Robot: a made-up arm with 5 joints.
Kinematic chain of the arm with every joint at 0, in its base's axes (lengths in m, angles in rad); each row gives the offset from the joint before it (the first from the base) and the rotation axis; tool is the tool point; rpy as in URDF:
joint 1: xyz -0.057 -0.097 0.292 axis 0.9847 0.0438 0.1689
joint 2: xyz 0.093 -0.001 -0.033 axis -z
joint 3: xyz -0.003 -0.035 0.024 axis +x
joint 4: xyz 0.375 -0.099 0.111 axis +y
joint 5: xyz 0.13 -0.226 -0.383 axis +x
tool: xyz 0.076 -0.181 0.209 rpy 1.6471 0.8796 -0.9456
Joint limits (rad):
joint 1: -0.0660..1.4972
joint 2: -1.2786..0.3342
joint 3: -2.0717..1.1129
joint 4: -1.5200..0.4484
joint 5: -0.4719..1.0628
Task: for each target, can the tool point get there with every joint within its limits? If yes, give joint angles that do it. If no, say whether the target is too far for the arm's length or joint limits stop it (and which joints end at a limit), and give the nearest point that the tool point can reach.
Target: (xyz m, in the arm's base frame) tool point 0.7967 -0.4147 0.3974
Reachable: yes | joints 0.8997 -0.2274 -0.6207 -0.7843 -0.0043
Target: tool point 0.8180 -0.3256 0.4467
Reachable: yes | joints 1.0120 -0.4079 -0.5824 -0.7598 -0.0190
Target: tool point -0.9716 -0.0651 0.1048
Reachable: no: joint limits stop it (at a limit: joint 1, joint 2, joint 3, joint 4, joint 5) | nearest point -0.2222 0.5130 0.4371 | short by 1.003 m
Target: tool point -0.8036 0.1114 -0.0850
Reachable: no: joint limits stop it (at a limit: joint 1, joint 2, joint 3, joint 4, joint 5) | nearest point -0.2222 0.5130 0.4371 | short by 0.879 m
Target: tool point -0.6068 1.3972 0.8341
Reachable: no: too far | nearest point -0.2144 0.8372 0.6594 | short by 0.706 m
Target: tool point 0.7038 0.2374 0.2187
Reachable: yes | joints 1.1058 -0.7032 0.2892 0.2475 -0.1359
